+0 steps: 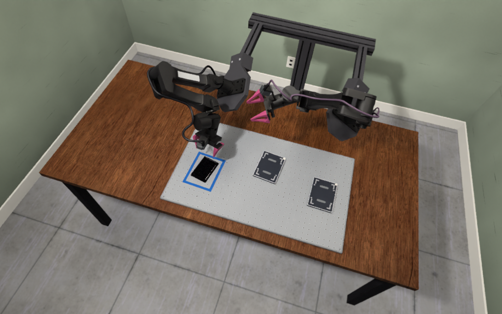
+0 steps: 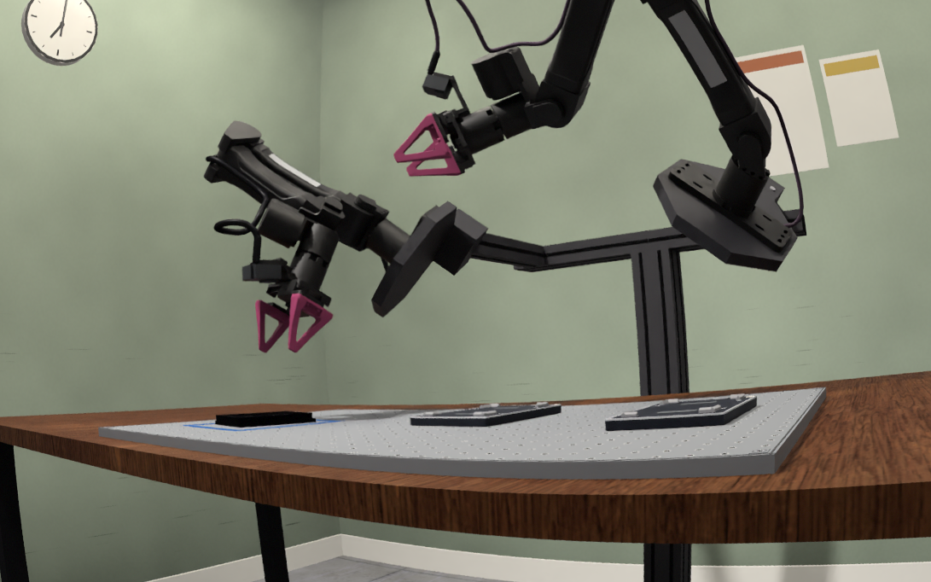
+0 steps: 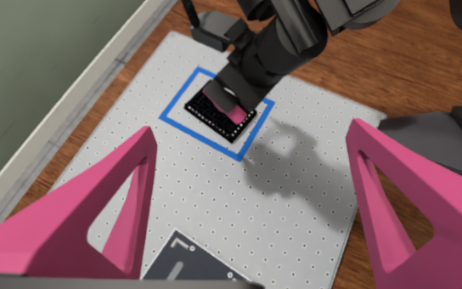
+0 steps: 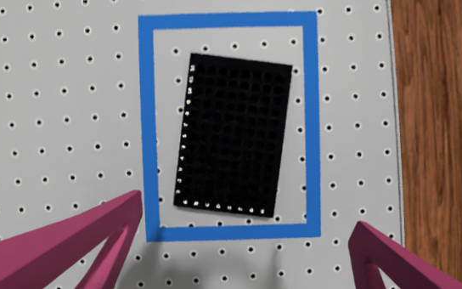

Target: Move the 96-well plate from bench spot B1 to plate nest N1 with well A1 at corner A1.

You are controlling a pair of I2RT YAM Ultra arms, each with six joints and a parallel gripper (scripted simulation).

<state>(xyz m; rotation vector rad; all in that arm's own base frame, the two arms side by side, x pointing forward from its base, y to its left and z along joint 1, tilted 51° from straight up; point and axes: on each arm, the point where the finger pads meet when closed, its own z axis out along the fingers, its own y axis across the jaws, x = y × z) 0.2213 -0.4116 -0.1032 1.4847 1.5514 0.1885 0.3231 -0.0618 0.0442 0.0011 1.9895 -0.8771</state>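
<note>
Right now the black 96-well plate is 11 cm below my right hand and 4 cm ahead of it. Round my right hand: dark nest 60 cm to the left, 11 cm below; A1 label 66 cm to the left, 10 cm below, 7 cm behind.
</note>
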